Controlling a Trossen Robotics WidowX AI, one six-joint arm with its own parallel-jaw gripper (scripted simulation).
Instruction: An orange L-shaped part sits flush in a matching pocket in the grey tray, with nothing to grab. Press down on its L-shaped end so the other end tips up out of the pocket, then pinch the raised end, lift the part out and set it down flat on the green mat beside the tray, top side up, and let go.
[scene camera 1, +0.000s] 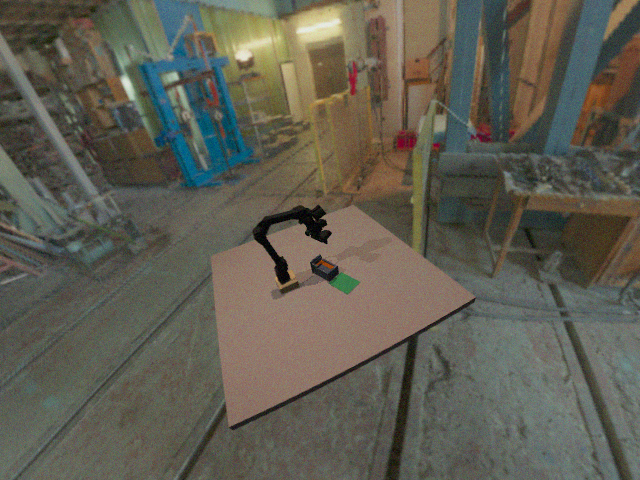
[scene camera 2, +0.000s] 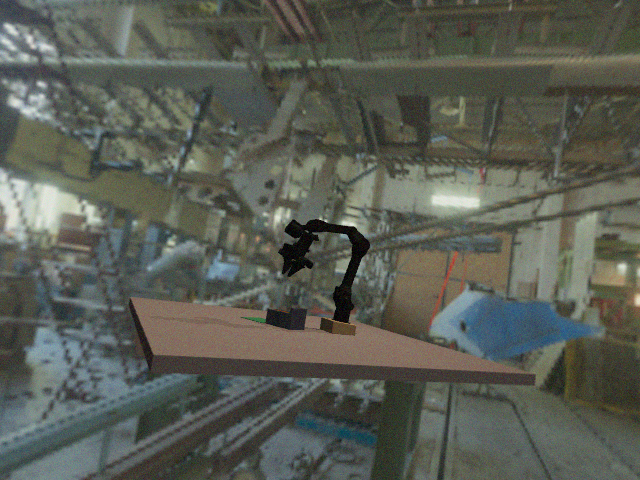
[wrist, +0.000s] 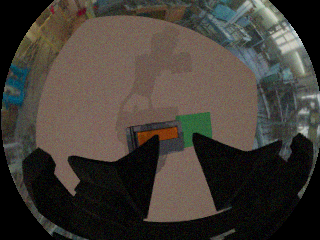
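My gripper (wrist: 176, 137), 10 cm from the lens. Green mat (wrist: 201, 123), 38 cm from the lens.
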